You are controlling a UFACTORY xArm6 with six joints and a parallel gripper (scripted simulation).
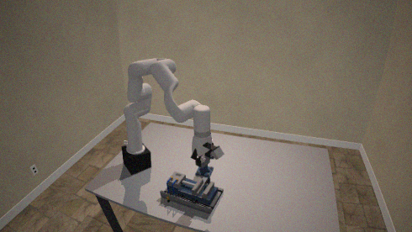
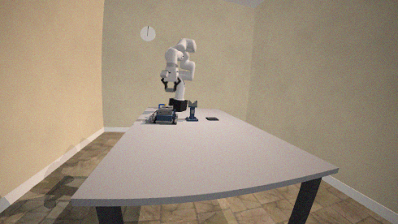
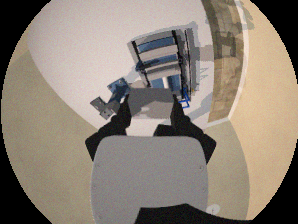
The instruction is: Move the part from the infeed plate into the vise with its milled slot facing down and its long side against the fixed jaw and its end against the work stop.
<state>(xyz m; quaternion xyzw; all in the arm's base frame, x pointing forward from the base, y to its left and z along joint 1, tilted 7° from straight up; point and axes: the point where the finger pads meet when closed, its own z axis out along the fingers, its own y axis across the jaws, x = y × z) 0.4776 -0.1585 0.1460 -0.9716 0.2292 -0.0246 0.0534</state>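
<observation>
My hand is 60 mm past the vise, 20 mm to the left of it and 210 mm above it. The rest, counted from my hand: part (20 mm below); dark infeed plate (60 mm behind, 370 mm to the left, 240 mm below).
</observation>
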